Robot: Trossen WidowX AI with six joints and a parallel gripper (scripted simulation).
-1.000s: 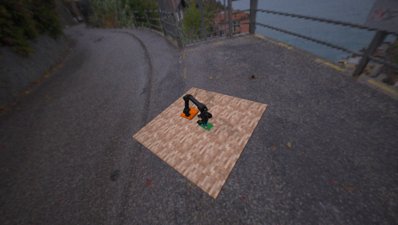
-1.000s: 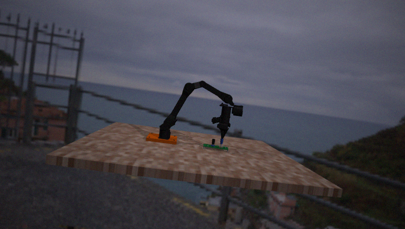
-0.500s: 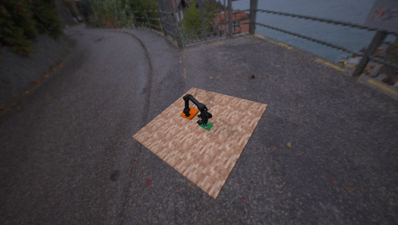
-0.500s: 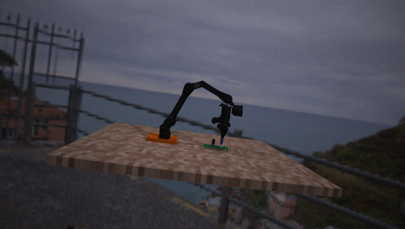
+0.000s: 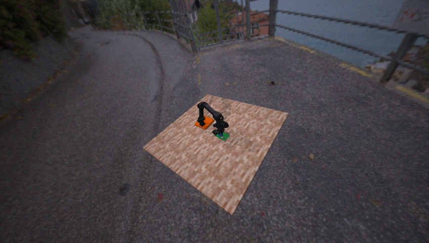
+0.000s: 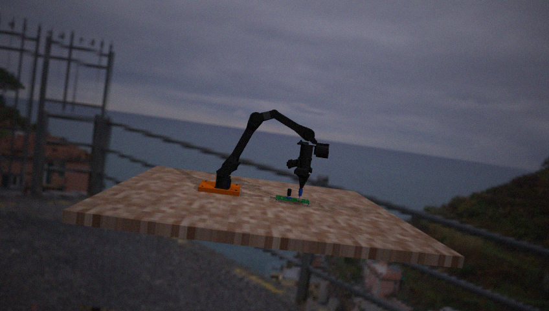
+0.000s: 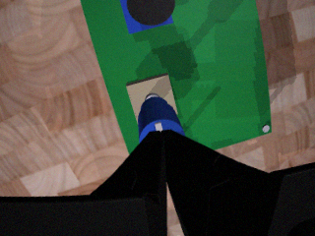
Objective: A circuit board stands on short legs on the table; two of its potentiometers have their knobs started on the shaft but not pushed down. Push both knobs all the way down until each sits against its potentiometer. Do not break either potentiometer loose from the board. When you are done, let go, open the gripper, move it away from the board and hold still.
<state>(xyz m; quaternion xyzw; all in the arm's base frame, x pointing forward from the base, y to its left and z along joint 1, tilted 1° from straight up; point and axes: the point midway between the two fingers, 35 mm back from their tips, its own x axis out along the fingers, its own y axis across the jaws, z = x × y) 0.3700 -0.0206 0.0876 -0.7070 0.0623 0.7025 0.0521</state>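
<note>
Right now the blue knob is 10 mm below my gripper tip. Round my gripper tip: black knob 50 mm behind, 10 mm to the left, 30 mm below.
</note>
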